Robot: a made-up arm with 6 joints.
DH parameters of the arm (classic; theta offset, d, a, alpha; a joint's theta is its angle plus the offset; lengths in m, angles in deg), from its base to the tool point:
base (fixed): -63.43 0 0.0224 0
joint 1: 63.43 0.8 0 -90
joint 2: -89.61 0 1.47 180
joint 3: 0.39 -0.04 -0.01 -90
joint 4: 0 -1.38 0 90
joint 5: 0 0.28 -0.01 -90
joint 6: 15 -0.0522 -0.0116 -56.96
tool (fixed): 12.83 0.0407 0 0
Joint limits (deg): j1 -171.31..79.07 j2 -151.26..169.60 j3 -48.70..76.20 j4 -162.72..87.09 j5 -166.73..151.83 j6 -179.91..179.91
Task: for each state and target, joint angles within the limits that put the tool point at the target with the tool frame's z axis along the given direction. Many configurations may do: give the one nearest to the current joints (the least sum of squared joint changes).
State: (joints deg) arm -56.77 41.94 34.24 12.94 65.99 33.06
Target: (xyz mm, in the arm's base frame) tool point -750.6 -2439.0 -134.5 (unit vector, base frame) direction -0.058 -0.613 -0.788
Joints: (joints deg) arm -101.96 89.58 45.48 5.10 115.48 69.36
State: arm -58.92 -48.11 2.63 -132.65 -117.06 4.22
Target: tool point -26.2 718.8 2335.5 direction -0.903 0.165 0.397
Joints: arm -74.66 -75.85 -7.27 -116.72 -124.31 -8.11
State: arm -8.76 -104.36 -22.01 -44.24 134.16 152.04
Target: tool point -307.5 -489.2 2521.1 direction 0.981 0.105 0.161
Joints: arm 33.17 -66.01 -4.19 -40.56 130.88 146.59
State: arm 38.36 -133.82 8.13 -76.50 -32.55 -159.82
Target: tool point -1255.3 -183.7 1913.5 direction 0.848 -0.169 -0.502
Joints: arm 9.69 -102.97 -6.79 -96.11 5.64 -163.10
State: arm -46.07 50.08 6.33 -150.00 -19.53 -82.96
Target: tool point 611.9 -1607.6 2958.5 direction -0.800 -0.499 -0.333
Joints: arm -77.27 18.86 58.52 -139.47 -37.79 -77.94
